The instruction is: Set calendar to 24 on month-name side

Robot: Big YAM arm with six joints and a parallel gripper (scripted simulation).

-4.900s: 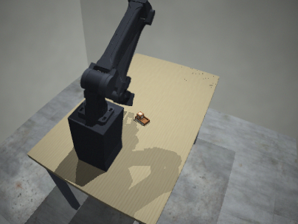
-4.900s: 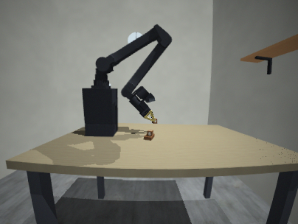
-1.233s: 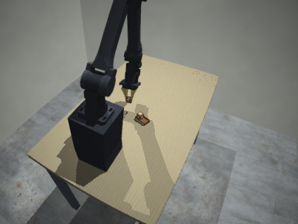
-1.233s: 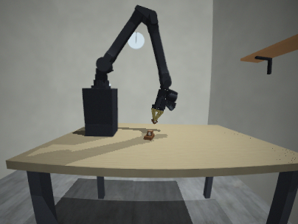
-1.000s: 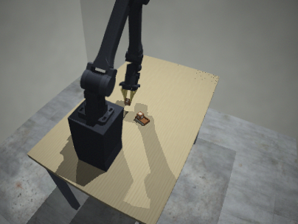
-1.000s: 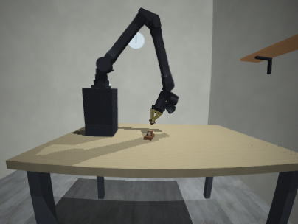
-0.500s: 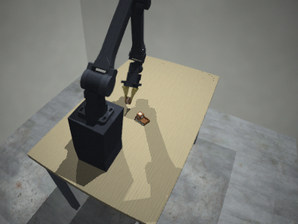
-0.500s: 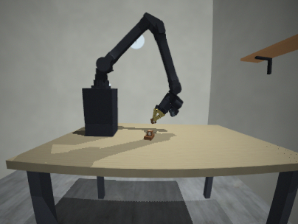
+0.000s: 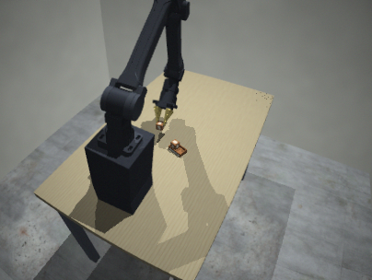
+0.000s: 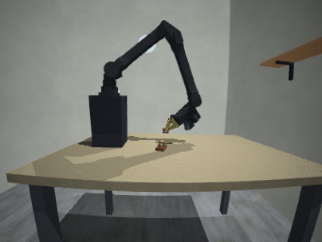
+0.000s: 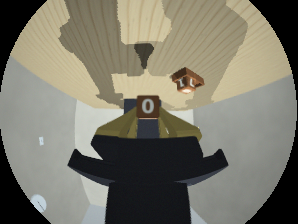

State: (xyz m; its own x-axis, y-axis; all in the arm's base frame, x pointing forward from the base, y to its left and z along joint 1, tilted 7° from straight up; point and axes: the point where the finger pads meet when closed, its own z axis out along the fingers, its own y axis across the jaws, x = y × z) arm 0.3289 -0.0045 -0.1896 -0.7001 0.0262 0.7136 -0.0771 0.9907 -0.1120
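Right now my hand is 10 cm to the left of the brown tray, 8 cm above it and 4 cm past it. From my hand the other things lie so: brown digit cube (1 cm below, 1 cm behind).
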